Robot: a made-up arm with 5 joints. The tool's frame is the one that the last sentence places.
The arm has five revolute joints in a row. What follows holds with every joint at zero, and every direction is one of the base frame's. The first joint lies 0.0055 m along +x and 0.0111 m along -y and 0.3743 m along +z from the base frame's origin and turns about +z. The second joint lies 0.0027 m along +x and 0.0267 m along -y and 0.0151 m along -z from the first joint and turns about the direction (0, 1, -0.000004). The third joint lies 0.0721 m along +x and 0.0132 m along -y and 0.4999 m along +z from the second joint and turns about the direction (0, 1, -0.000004). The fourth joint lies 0.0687 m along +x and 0.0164 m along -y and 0.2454 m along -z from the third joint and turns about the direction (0, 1, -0.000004). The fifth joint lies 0.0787 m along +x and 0.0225 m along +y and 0.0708 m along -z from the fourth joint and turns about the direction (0, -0.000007, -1). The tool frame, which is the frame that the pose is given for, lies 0.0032 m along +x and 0.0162 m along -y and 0.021 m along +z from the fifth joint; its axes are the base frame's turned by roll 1.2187, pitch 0.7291 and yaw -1.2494 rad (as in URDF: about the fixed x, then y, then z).
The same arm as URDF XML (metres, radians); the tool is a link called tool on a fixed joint. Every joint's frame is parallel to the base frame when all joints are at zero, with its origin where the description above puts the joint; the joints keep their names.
<robot name="arm">
  <joint name="joint 1" type="continuous">
    <parent link="base_link"/>
    <child link="link1"/>
    <origin xyz="0.0055 -0.0111 0.3743"/>
    <axis xyz="0 0 1"/>
  </joint>
  <joint name="joint 2" type="continuous">
    <parent link="link1"/>
    <child link="link2"/>
    <origin xyz="0.0027 -0.0267 -0.0151"/>
    <axis xyz="0 1 0"/>
  </joint>
  <joint name="joint 3" type="continuous">
    <parent link="link2"/>
    <child link="link3"/>
    <origin xyz="0.0721 -0.0132 0.4999"/>
    <axis xyz="0 1 0"/>
  </joint>
  <joint name="joint 4" type="continuous">
    <parent link="link3"/>
    <child link="link4"/>
    <origin xyz="0.0687 -0.0164 -0.2454"/>
    <axis xyz="0 1 0"/>
  </joint>
  <joint name="joint 5" type="continuous">
    <parent link="link4"/>
    <child link="link5"/>
    <origin xyz="0.0787 0.0225 -0.0708"/>
    <axis xyz="0 0 -1"/>
  </joint>
  <joint name="tool_joint" type="fixed">
    <parent link="link5"/>
    <child link="tool"/>
    <origin xyz="0.0032 -0.0162 0.021" rpy="1.2187 0.7291 -1.2494"/>
  </joint>
  <link name="base_link"/>
  <link name="link1"/>
  <link name="link2"/>
  <link name="link3"/>
  <link name="link4"/>
  <link name="link5"/>
  <link name="tool"/>
</robot>

